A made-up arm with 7 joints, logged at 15 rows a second.
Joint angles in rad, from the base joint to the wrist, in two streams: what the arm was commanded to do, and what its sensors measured. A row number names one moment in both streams.
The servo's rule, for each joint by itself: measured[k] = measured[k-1] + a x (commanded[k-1-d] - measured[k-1]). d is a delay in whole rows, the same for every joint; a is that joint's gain. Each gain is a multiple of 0.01, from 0.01 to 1. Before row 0 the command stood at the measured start. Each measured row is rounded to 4 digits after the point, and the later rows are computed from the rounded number. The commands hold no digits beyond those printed.
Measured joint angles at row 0:
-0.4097 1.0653 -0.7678 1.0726 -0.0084 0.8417 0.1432
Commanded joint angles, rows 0 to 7:
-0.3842 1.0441 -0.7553 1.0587 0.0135 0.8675 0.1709
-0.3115 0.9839 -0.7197 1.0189 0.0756 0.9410 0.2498
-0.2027 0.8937 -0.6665 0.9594 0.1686 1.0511 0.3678
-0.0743 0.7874 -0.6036 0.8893 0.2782 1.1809 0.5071
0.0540 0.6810 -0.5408 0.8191 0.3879 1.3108 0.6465
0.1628 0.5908 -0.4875 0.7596 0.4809 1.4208 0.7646
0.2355 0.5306 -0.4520 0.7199 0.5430 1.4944 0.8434
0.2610 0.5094 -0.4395 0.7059 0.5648 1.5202 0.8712
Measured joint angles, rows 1 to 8:
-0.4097 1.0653 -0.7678 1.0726 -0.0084 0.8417 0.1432
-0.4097 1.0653 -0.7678 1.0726 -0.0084 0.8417 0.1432
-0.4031 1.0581 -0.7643 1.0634 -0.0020 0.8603 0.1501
-0.3793 1.0329 -0.7518 1.0340 0.0205 0.9184 0.1750
-0.3334 0.9856 -0.7279 0.9848 0.0634 1.0139 0.2232
-0.2660 0.9182 -0.6931 0.9218 0.1257 1.1341 0.2942
-0.1828 0.8376 -0.6505 0.8540 0.2017 1.2613 0.3823
-0.0929 0.7537 -0.6049 0.7917 0.2827 1.3761 0.4779
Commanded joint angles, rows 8 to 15:
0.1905 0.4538 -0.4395 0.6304 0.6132 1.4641 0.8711
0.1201 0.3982 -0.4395 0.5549 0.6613 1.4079 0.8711
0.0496 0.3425 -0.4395 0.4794 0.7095 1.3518 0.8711
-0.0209 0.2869 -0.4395 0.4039 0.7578 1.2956 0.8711
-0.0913 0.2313 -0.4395 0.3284 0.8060 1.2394 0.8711
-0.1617 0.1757 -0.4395 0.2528 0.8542 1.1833 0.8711
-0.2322 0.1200 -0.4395 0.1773 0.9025 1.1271 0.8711
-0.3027 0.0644 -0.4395 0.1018 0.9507 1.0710 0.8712
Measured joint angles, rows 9 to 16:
-0.0075 0.6778 -0.5621 0.7443 0.3582 1.4613 0.5693
0.0623 0.6205 -0.5278 0.7190 0.4181 1.5037 0.6448
0.0956 0.5638 -0.5031 0.6605 0.4747 1.4752 0.7014
0.1020 0.5075 -0.4853 0.5908 0.5288 1.4267 0.7438
0.0884 0.4514 -0.4725 0.5173 0.5812 1.3728 0.7756
0.0600 0.3955 -0.4633 0.4425 0.6324 1.3172 0.7995
0.0207 0.3397 -0.4566 0.3672 0.6827 1.2612 0.8174
-0.0267 0.2839 -0.4518 0.2917 0.7324 1.2051 0.8308

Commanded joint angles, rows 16 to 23:
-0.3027 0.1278 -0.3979 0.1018 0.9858 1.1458 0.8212
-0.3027 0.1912 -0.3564 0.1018 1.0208 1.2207 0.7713
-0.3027 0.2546 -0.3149 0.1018 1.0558 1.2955 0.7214
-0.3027 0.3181 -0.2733 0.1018 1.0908 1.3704 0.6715
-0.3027 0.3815 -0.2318 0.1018 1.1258 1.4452 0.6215
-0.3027 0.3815 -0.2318 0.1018 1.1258 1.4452 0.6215
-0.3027 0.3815 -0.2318 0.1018 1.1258 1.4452 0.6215
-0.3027 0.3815 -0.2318 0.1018 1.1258 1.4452 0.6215
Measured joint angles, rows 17 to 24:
-0.0801 0.2282 -0.4484 0.2162 0.7817 1.1489 0.8409
-0.1380 0.1725 -0.4459 0.1407 0.8307 1.0928 0.8485
-0.1808 0.1573 -0.4325 0.1150 0.8757 1.1310 0.8417
-0.2125 0.1688 -0.4112 0.1063 0.9178 1.1956 0.8241
-0.2360 0.1980 -0.3842 0.1033 0.9578 1.2675 0.7984
-0.2533 0.2388 -0.3531 0.1023 0.9964 1.3416 0.7667
-0.2661 0.2873 -0.3191 0.1020 1.0339 1.4162 0.7304
-0.2756 0.3193 -0.2947 0.1019 1.0606 1.4371 0.7032

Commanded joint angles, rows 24 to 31:
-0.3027 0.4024 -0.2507 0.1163 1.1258 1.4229 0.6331
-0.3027 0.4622 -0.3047 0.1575 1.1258 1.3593 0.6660
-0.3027 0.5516 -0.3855 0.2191 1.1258 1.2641 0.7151
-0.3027 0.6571 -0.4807 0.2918 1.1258 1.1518 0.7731
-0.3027 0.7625 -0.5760 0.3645 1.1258 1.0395 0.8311
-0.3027 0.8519 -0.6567 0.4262 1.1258 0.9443 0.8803
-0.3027 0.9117 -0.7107 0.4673 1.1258 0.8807 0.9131
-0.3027 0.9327 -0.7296 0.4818 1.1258 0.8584 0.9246
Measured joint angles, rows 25 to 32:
-0.2826 0.3404 -0.2771 0.1018 1.0795 1.4429 0.6828
-0.2878 0.3544 -0.2644 0.1018 1.0929 1.4446 0.6675
-0.2917 0.3707 -0.2606 0.1114 1.1024 1.4290 0.6589
-0.2946 0.4018 -0.2729 0.1418 1.1092 1.3788 0.6607
-0.2967 0.4527 -0.3044 0.1928 1.1140 1.2962 0.6743
-0.2983 0.5222 -0.3538 0.2581 1.1174 1.1922 0.6990
-0.2994 0.6039 -0.4160 0.3283 1.1198 1.0823 0.7320
-0.3003 0.6882 -0.4834 0.3929 1.1215 0.9829 0.7691

